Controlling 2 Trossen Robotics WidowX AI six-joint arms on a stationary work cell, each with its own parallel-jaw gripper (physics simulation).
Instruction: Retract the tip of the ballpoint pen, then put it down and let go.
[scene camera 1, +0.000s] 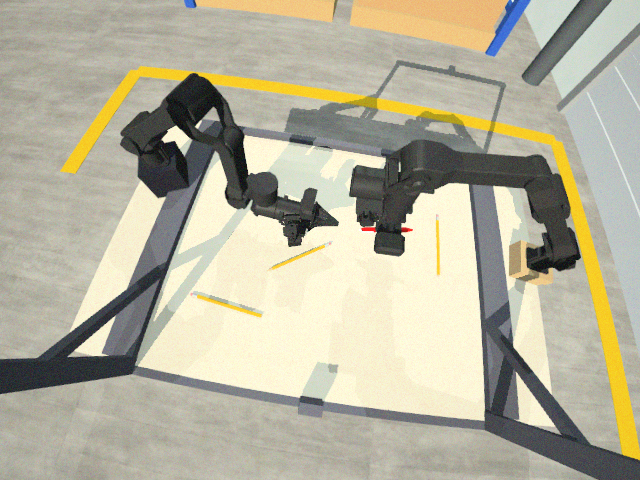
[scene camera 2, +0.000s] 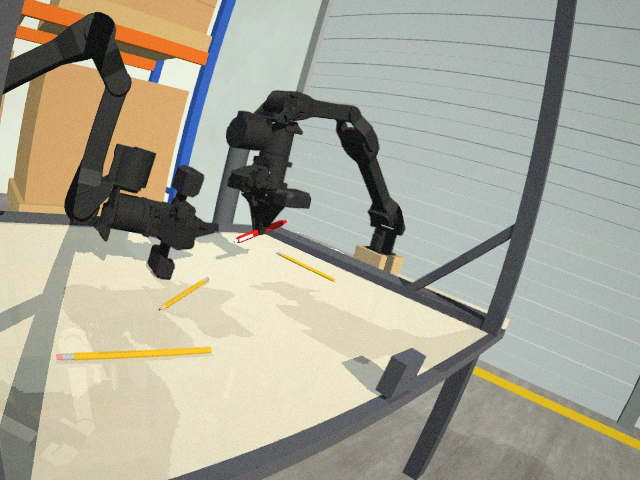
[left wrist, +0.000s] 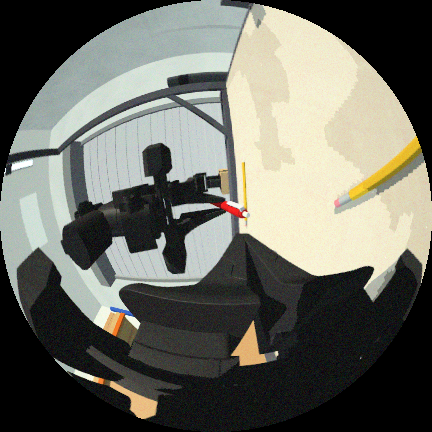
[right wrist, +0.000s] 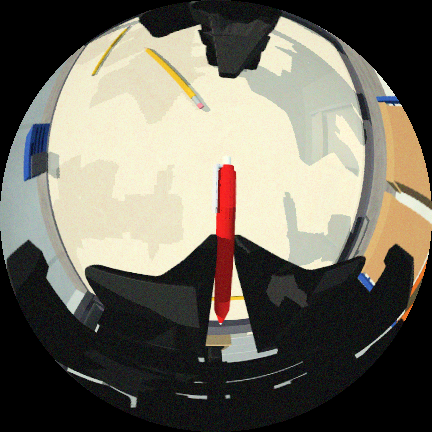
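Pixels of known places: left gripper, fingertip midpoint: (scene camera 1: 338, 224) (scene camera 2: 213, 230) (left wrist: 240, 238) (right wrist: 227, 75); right gripper, fingertip midpoint: (scene camera 1: 381, 230) (scene camera 2: 258, 233) (left wrist: 225, 204) (right wrist: 224, 240); left arm's base at its link origin: (scene camera 1: 156, 158); right arm's base at its link origin: (scene camera 1: 536, 260) (scene camera 2: 380, 251) (left wrist: 219, 180) (right wrist: 212, 347).
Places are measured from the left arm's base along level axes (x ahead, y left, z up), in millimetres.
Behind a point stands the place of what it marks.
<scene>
The red ballpoint pen (scene camera 1: 368, 228) @(x 493, y -327, z -26 mm) (scene camera 2: 246, 237) @(x 489, y -334, z -29 mm) (left wrist: 232, 208) @(x 490, y -329, z -28 mm) (right wrist: 226, 195) @(x 495, y -329, z -25 mm) is held above the table, its white button and clip end facing the left gripper. Its pointed end lies on the far side of the right fingers; whether the writing tip is out is too small to tell. My right gripper (scene camera 2: 261, 230) @(x 524, y -341, z -23 mm) (left wrist: 225, 204) @(x 524, y -341, z -23 mm) (right wrist: 224, 240) @(x 524, y -341, z -23 mm) is shut on the pen around its middle, pointing down. My left gripper (scene camera 1: 336, 223) @(x 421, y -299, z -20 mm) (scene camera 2: 216, 227) @(x 421, y -299, z -20 mm) (left wrist: 240, 238) @(x 421, y -299, z -20 mm) (right wrist: 227, 75) @(x 421, y -299, z -20 mm) is shut and empty, its tips a short gap from the button, apart from the pen.
Yellow pencils lie on the table: one (scene camera 1: 300, 256) @(x 315, y -331, z -100 mm) (scene camera 2: 183, 293) @(x 299, y -334, z -100 mm) (left wrist: 385, 176) (right wrist: 172, 75) @(x 339, y -329, z -100 mm) near the left gripper, one (scene camera 1: 230, 305) @(x 115, y -413, z -99 mm) (scene camera 2: 139, 353) @(x 102, y -410, z -101 mm) farther front, one (scene camera 1: 438, 248) @(x 700, y -408, z -99 mm) (scene camera 2: 306, 266) @(x 703, y -399, z -101 mm) (left wrist: 244, 185) @(x 693, y -417, z -103 mm) beyond the pen. A dark block (scene camera 1: 311, 406) @(x 251, y -670, z -50 mm) (scene camera 2: 401, 373) @(x 222, y -674, z -63 mm) stands at the table edge.
</scene>
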